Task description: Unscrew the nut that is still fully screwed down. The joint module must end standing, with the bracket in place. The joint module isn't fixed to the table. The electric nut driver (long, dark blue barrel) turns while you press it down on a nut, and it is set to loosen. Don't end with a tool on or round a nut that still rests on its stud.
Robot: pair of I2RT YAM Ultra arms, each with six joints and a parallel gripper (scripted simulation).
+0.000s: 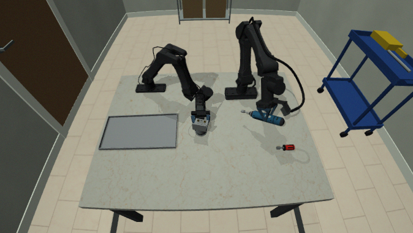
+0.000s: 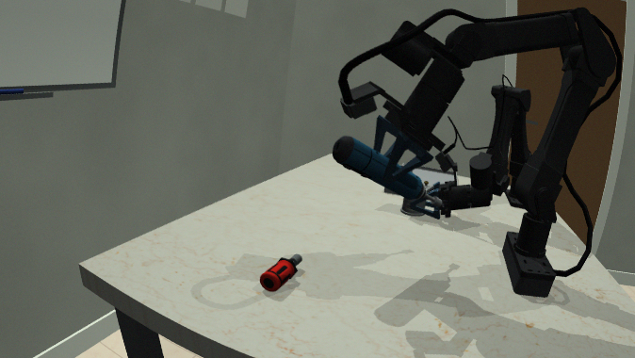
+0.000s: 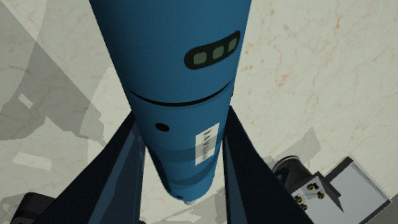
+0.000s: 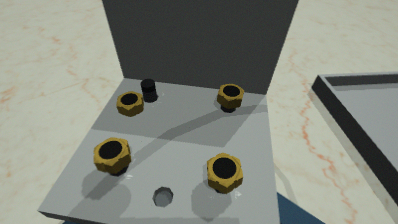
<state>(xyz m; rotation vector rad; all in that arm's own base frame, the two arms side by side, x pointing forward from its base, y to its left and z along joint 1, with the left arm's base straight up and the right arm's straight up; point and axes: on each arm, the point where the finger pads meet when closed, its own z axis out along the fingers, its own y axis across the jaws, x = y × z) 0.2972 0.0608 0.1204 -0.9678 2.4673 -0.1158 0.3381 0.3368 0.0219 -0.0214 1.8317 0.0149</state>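
Note:
The joint module is 1 cm above my right hand. Also, from my right hand: grey bracket: 5 cm above; red-handled hand driver: 45 cm to the left, 7 cm ahead, 1 cm below; shallow grey tray: 34 cm to the right, 4 cm ahead, 2 cm below.

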